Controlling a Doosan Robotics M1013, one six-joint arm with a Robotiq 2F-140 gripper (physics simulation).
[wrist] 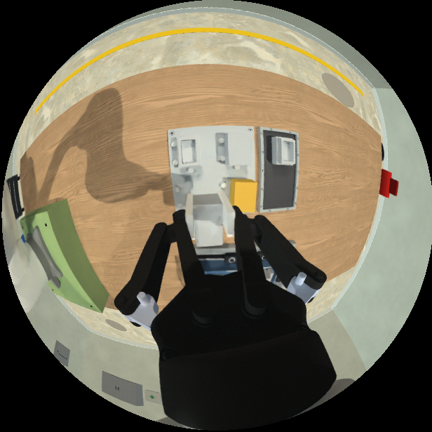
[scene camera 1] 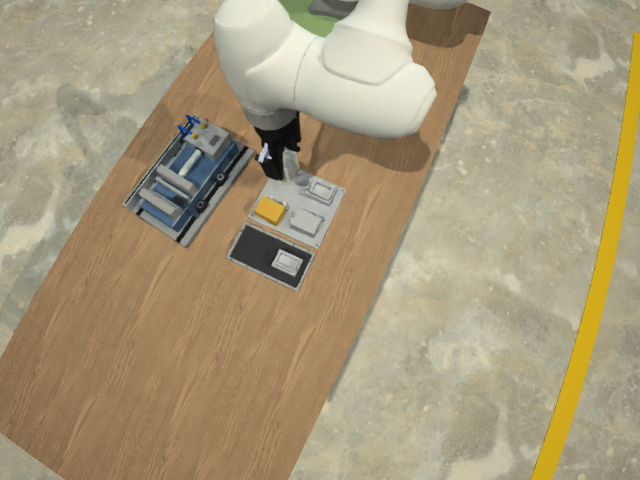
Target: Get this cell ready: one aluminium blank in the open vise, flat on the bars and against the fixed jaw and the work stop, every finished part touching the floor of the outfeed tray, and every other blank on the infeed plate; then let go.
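Frame: origin at the arm's base, x ahead, y left, z up, level; metres.
Seen in the pictures: gripper, fingertip midpoint: (scene camera 1: 288, 174).
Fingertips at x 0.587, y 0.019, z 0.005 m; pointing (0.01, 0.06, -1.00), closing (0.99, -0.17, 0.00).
Note:
Offsets run from my fingertips to a thing's top centre. "pt": to the spot under its first point.
My gripper (scene camera 1: 283, 173) (wrist: 205, 201) is shut on a plain grey aluminium blank (wrist: 208, 231), held above the table between the infeed plate and the vise. The infeed plate {0.028 m ahead, 0.026 m left, 0.093 m down} (scene camera 1: 295, 198) (wrist: 207, 145) carries a pocketed finished part {0.010 m back, 0.078 m left, 0.058 m down} (scene camera 1: 321, 190) (wrist: 188, 151) and a plain blank {0.078 m ahead, 0.064 m left, 0.057 m down} (scene camera 1: 306, 222) (wrist: 241, 149). Another pocketed part {0.181 m ahead, 0.050 m left, 0.060 m down} (scene camera 1: 287, 261) (wrist: 285, 151) is in one end of the dark-floored outfeed tray (scene camera 1: 250, 248) (wrist: 278, 187). The blue vise {0.047 m ahead, 0.252 m right, 0.002 m down} (scene camera 1: 205, 171) (wrist: 215, 265) has a gap between its grey jaws, with no blank visible there; the gripper partly hides it in the wrist view.
A yellow block {0.074 m ahead, 0.028 m right, 0.057 m down} (scene camera 1: 269, 210) (wrist: 244, 195) sits at the infeed plate's edge near the held blank. Blue-handled clamps {pt 0.081 m back, 0.307 m right, 0.050 m down} (scene camera 1: 187, 125) stand at the vise's far end. A green machine base (wrist: 70, 255) is on the wooden table's far side.

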